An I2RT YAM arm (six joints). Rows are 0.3 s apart.
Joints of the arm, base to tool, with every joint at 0 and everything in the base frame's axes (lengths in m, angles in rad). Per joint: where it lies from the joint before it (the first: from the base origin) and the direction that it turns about. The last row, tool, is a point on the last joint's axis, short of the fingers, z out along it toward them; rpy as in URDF.
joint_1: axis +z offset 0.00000 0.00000 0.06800
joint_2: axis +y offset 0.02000 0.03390 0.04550
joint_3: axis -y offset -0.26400 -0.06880 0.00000
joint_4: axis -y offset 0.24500 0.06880 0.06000
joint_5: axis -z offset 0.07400 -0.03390 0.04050
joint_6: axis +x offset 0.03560 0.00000 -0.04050
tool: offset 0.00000 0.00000 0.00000 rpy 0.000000 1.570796 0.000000
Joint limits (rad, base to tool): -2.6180..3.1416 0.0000..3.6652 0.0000..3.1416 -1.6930..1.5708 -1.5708..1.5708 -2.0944..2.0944
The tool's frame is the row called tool.
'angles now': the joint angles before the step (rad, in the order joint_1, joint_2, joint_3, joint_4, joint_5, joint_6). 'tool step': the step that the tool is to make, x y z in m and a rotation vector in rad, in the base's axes. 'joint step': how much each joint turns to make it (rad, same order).
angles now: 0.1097, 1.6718, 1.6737, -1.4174, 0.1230, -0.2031
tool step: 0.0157, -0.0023, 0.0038, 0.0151, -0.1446, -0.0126
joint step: -0.0124, 0.0001, 0.0009, 0.1445, 0.0000, 0.0003
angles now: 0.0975, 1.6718, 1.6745, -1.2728, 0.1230, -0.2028
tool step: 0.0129, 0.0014, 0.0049, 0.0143, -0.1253, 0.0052
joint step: 0.0000, 0.0002, 0.0001, 0.1266, -0.0037, -0.0041
